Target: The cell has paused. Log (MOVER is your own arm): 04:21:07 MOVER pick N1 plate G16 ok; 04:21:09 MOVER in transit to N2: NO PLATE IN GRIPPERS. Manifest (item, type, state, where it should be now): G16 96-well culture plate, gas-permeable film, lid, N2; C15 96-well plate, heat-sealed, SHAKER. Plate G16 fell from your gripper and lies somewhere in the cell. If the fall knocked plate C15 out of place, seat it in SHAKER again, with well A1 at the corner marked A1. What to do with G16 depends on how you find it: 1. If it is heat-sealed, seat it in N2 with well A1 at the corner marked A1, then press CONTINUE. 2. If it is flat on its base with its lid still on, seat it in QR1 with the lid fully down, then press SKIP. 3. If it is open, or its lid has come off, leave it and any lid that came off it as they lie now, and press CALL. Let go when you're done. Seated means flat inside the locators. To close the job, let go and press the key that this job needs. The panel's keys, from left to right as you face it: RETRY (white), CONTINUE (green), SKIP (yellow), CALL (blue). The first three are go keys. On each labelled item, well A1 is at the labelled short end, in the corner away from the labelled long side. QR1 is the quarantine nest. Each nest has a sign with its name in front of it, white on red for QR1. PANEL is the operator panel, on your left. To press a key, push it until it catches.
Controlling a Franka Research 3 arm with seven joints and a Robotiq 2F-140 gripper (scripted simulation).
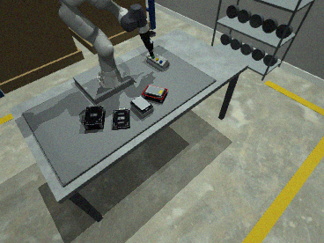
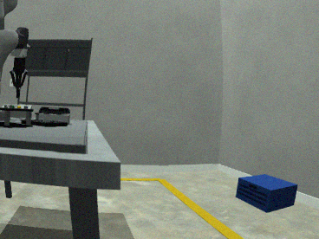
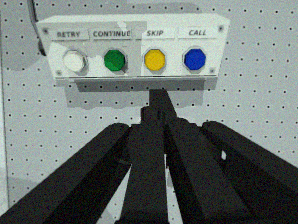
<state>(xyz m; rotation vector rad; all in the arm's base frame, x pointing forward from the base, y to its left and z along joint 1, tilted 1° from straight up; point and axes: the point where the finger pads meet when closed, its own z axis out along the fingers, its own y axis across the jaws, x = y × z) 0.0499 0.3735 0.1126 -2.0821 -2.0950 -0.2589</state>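
The yellow SKIP key lies 60 mm to the left of my hand and 90 mm below it. From my hand the other things lie so: green CONTINUE key 50 mm behind, 60 mm to the left, 90 mm below; then white RETRY key 100 mm behind, 60 mm to the left, 90 mm below; then blue CALL key 50 mm ahead, 60 mm to the left, 90 mm below.
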